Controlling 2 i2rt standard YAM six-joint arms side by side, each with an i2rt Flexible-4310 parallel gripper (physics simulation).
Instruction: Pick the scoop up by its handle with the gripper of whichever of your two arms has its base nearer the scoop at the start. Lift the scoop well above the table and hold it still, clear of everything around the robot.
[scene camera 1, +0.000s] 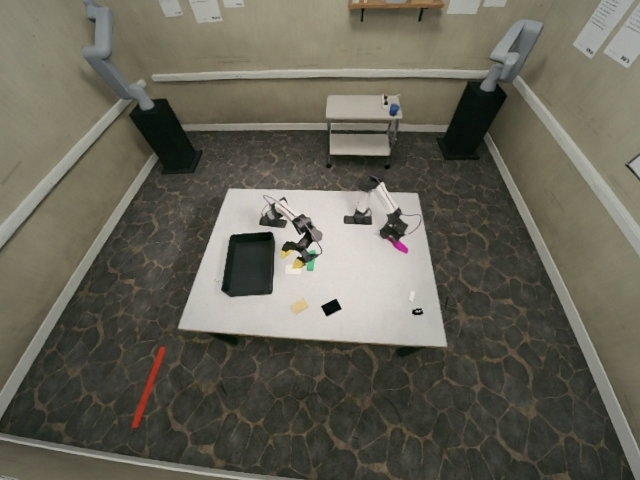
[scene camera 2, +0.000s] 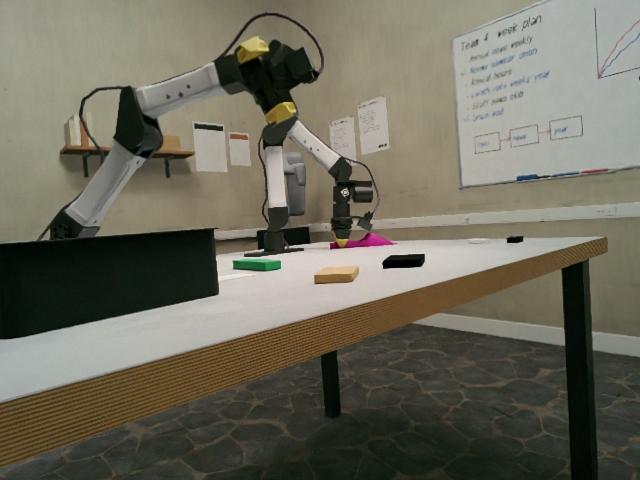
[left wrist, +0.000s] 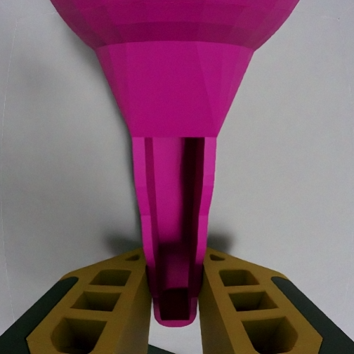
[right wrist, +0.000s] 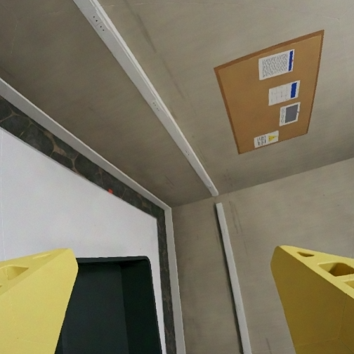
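Seen in the pictures: left gripper, fingertip midpoint: (scene camera 1: 384, 236) (scene camera 2: 341, 247); right gripper, fingertip midpoint: (scene camera 1: 287, 263) (scene camera 2: 267, 78); left arm's base at its link origin: (scene camera 1: 357, 220) (scene camera 2: 275, 253); right arm's base at its link origin: (scene camera 1: 273, 222).
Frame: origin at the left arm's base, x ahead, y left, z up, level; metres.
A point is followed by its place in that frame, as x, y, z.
The magenta scoop (scene camera 1: 399, 245) @(0.218, 0.261, 0.032) (scene camera 2: 373, 240) @(0.216, 0.241, 0.019) (left wrist: 174, 90) lies on the white table (scene camera 1: 361, 279) @(0.452, 0.013, 0.000) (scene camera 2: 289, 294) @(0.678, -0.482, 0.000). In the left wrist view its hollow handle runs down between my left fingers and its wide bowl is at the top edge, partly cut off. My left gripper (scene camera 2: 340, 242) @(0.132, 0.174, 0.002) (left wrist: 174, 255) is shut on the scoop's handle near its end, with the fingertips low at the table top. In scene camera 1 the left fingertips are hidden under the arm. My right gripper (scene camera 1: 290, 259) @(0.536, -0.382, 0.347) (scene camera 2: 267, 80) @(0.536, -0.382, 0.347) (right wrist: 173, 258) is open and empty, raised high above the table.
A black tray (scene camera 1: 272, 281) @(0.505, -0.526, 0.036) (scene camera 2: 216, 263) @(0.572, -0.529, 0.046) stands at the left of the table. A green block (scene camera 1: 311, 261) @(0.352, -0.302, 0.022) (scene camera 2: 256, 265) @(0.372, -0.325, 0.012), a tan block (scene camera 1: 298, 306) @(0.643, -0.354, 0.015) (scene camera 2: 336, 274) @(0.671, -0.383, 0.013) and a black block (scene camera 1: 331, 307) @(0.639, -0.164, 0.015) (scene camera 2: 403, 260) @(0.664, -0.205, 0.013) lie on the table. Small white (scene camera 1: 412, 296) @(0.552, 0.305, 0.013) and black (scene camera 1: 417, 311) @(0.640, 0.320, 0.016) items lie near the right edge.
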